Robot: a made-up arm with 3 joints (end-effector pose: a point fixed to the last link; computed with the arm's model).
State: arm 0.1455 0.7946 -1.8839
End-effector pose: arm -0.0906 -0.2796 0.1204 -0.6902 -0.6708 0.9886
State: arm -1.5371 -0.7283 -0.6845
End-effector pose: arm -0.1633 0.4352 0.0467 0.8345 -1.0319 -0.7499
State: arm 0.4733 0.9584 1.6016
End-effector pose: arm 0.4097 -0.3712 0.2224 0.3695 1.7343 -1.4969
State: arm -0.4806 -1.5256 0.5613
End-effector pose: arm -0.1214 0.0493 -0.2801 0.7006 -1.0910 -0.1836
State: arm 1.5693 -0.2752 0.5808
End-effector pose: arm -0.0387 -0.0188 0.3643 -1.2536 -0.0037 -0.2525
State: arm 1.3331 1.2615 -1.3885
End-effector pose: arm 0.0785 0.0275 0.4087 -1.4732 0.6103 0.5713
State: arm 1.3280 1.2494 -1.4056
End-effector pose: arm 0.0713 0.0223 0.4098 -1.4763 0.5916 0.5973
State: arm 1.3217 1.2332 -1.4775
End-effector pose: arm 0.0540 0.0071 0.4155 -1.4863 0.5462 0.6824
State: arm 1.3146 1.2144 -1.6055
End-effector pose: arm 0.0299 -0.0203 0.4262 -1.5001 0.4727 0.8263
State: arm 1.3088 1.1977 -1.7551
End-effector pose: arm 0.0088 -0.0543 0.4390 -1.5109 0.3886 0.9900
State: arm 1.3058 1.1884 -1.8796
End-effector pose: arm -0.0031 -0.0833 0.4499 -1.5149 0.3206 1.1228
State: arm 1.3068 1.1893 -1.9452
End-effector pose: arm -0.0062 -0.0972 0.4563 -1.5148 0.2901 1.1891
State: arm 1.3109 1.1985 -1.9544
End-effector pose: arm -0.0042 -0.0963 0.4581 -1.5137 0.2957 1.1930
